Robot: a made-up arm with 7 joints. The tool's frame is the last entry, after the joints.
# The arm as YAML. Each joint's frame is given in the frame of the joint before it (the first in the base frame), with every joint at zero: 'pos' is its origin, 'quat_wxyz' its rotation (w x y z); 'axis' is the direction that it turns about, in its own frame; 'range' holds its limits. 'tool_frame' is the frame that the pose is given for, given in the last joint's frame.
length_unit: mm
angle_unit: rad
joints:
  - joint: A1
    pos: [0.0, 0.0, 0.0]
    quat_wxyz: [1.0, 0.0, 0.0, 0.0]
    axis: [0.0, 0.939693, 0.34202]
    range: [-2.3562, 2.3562]
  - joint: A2
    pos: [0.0, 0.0, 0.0]
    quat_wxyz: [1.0, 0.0, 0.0, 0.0]
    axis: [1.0, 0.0, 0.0]
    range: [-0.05, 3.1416]
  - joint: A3
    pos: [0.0, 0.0, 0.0]
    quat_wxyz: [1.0, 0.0, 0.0, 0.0]
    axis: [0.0, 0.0, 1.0]
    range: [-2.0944, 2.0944]
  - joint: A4
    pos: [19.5, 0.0, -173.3]
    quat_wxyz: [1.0, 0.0, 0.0, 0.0]
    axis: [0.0, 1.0, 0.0]
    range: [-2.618, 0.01]
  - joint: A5
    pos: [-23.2, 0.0, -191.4]
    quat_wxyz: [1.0, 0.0, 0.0, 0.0]
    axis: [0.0, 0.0, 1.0]
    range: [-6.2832, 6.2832]
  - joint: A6
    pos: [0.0, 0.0, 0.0]
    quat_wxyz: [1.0, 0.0, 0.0, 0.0]
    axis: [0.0, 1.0, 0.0]
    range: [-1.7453, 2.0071]
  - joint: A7
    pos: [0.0, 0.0, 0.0]
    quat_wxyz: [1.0, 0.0, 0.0, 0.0]
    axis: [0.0, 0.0, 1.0]
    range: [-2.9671, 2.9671]
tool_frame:
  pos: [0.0, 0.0, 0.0]
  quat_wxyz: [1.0, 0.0, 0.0, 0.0]
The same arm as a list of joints. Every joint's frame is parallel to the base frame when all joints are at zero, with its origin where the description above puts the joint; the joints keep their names.
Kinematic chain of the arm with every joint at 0, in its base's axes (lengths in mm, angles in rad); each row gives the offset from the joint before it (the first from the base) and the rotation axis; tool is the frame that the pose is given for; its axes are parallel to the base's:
A1: xyz 0 0 0 axis 0 0.9397 0.342
A2: xyz 0 0 0 axis +x
A3: xyz 0 0 0 axis +z
A4: xyz 19.5 0 -173.3 axis +y
A5: xyz -23.2 0 -191.4 axis +z
A6: xyz 0 0 0 axis +y
A7: xyz 0 0 0 axis +z
tool: xyz 0 0 0
Joint limits (rad, base to tool): -2.3562..2.3562 -0.05..3.1416 -2.0944..2.0944 -2.618..0.01 -6.2832..6.2832 -1.7453..2.0071 -2.9671..2.9671

